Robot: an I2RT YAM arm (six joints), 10 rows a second.
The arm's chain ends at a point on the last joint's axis. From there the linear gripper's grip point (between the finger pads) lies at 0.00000 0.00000 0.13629 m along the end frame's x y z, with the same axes.
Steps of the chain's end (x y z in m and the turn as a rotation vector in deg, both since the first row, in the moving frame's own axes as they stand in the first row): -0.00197, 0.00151, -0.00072, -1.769, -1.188, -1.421; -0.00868, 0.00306, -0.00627, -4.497, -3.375, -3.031; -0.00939, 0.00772, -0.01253, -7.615, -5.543, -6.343; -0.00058, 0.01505, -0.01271, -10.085, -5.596, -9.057; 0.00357, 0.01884, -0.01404, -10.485, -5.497, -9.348; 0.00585, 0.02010, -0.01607, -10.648, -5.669, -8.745; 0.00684, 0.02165, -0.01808, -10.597, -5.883, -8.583
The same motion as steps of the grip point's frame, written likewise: -0.00474, 0.00575, -0.00081, -1.769, -1.188, -1.421; -0.01641, 0.01395, -0.00693, -4.497, -3.375, -3.031; -0.02149, 0.02644, -0.01437, -7.615, -5.543, -6.343; -0.01186, 0.03982, -0.01546, -10.085, -5.596, -9.057; -0.00733, 0.04455, -0.01693, -10.485, -5.497, -9.348; -0.00556, 0.04617, -0.01907, -10.648, -5.669, -8.745; -0.00512, 0.04762, -0.02111, -10.597, -5.883, -8.583
